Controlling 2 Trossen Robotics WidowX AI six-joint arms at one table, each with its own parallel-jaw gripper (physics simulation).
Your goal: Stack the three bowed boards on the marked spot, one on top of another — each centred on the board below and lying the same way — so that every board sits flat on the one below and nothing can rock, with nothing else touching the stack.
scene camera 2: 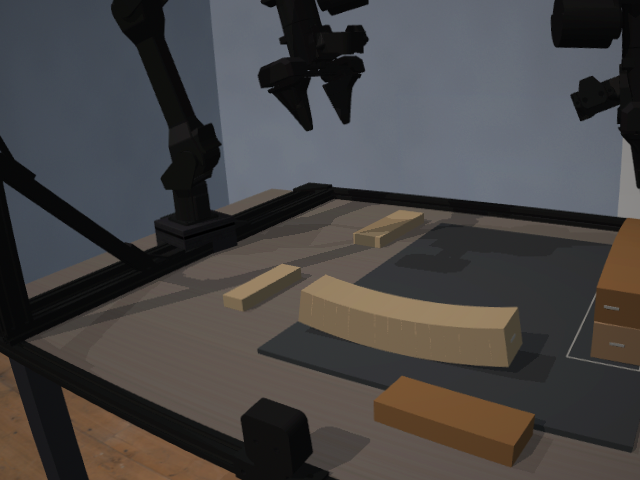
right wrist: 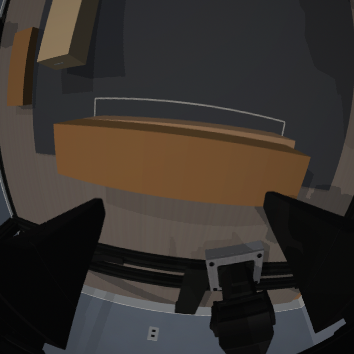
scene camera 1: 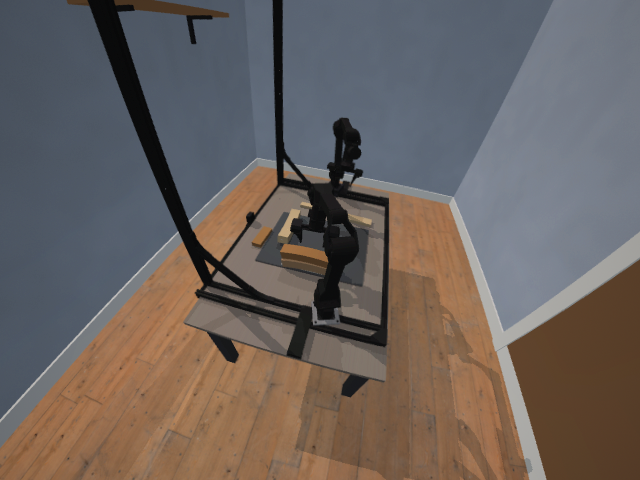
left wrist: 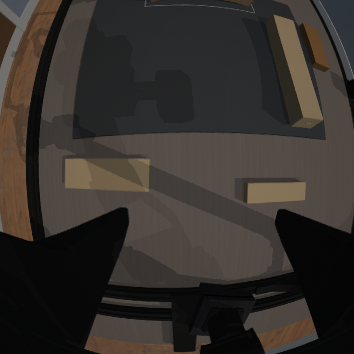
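Observation:
An orange-brown bowed board rests on a duller brown bowed board, lying the same way; their near ends look about flush. The lower one lies inside the white outline. A pale bowed board lies apart on the mat, its ends higher than its middle. My left gripper is open, high above the table. My right gripper is open and empty, above and clear of the two stacked boards.
An orange block lies beside the dark mat. A wider pale block and a narrower one lie off the mat. A black box stands at the frame edge.

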